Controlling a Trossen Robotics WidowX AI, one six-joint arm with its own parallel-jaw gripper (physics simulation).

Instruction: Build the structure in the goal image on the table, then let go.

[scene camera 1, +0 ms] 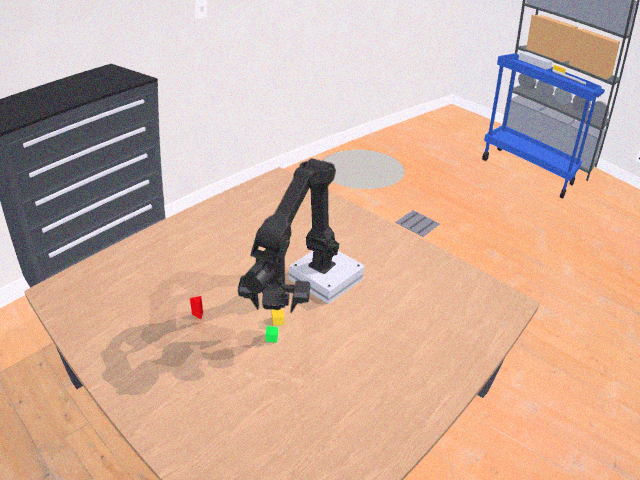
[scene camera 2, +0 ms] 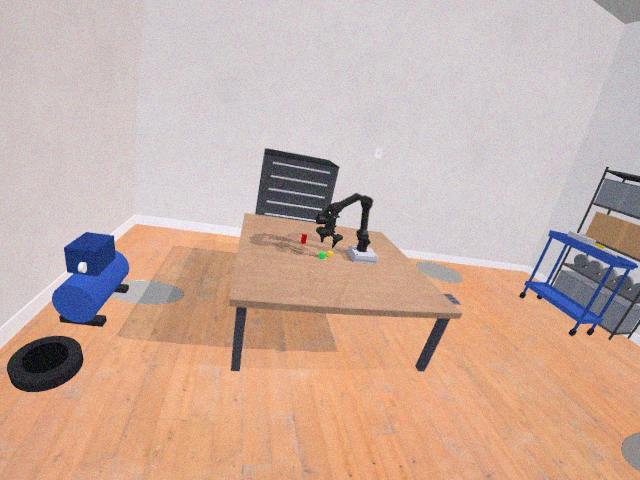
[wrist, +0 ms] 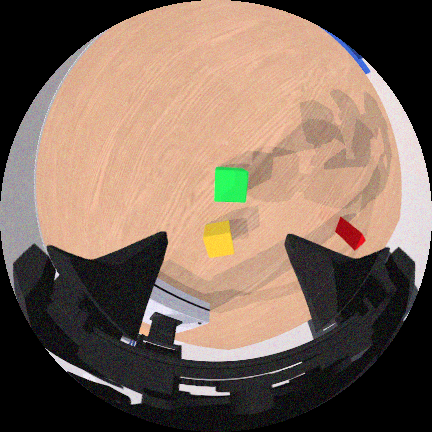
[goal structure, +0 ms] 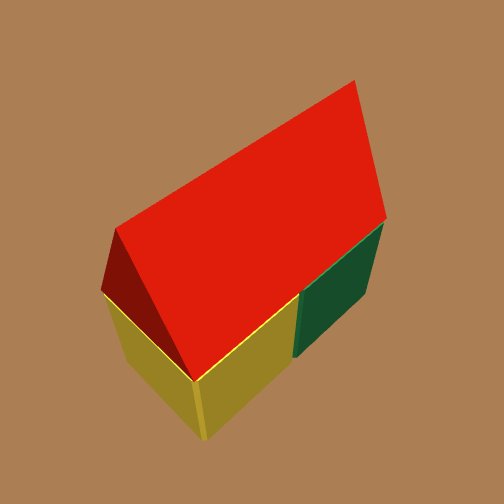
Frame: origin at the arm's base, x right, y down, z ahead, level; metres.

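Seen in the pictures: gripper, between the fingertips: [scene camera 1: 274, 310] [scene camera 2: 327, 245] [wrist: 228, 239]; arm's base, origin of its link: [scene camera 1: 321, 265] [scene camera 2: 361, 250] [wrist: 164, 319].
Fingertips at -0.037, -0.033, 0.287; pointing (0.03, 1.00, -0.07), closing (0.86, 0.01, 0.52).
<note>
Offsets run from my fingertips to a thing's top centre, as dx, dy, dz. Level surfaces: height alone.
A green cube @[-0.009, +0.056, +0.023] [scene camera 1: 271, 334] [scene camera 2: 322, 255] [wrist: 231, 185] stands on the table. A yellow cube @[+0.022, +0.056, -0.044] [scene camera 1: 278, 317] [scene camera 2: 330, 254] [wrist: 218, 240] stands on the table near it, on the side toward the arm's base. In the wrist view a small gap shows between the two cubes, and the yellow one is turned slightly against the green one. A red block @[+0.223, +0.022, +0.098] [scene camera 1: 196, 307] [scene camera 2: 303, 238] [wrist: 349, 233] stands upright on the table, apart from both cubes. My gripper [scene camera 1: 273, 308] [scene camera 2: 328, 243] [wrist: 228, 239] is wide open and empty, above the table near the yellow cube.
The arm's white base plate [scene camera 1: 338, 281] [scene camera 2: 362, 255] is on the wooden table @[dy +0.089] [scene camera 1: 361, 387] [scene camera 2: 310, 289] [wrist: 125, 100], close to the yellow cube. The arm's shadow falls across the table around the red block. A dark drawer cabinet [scene camera 1: 93, 175] [scene camera 2: 297, 188] stands beyond the table.
</note>
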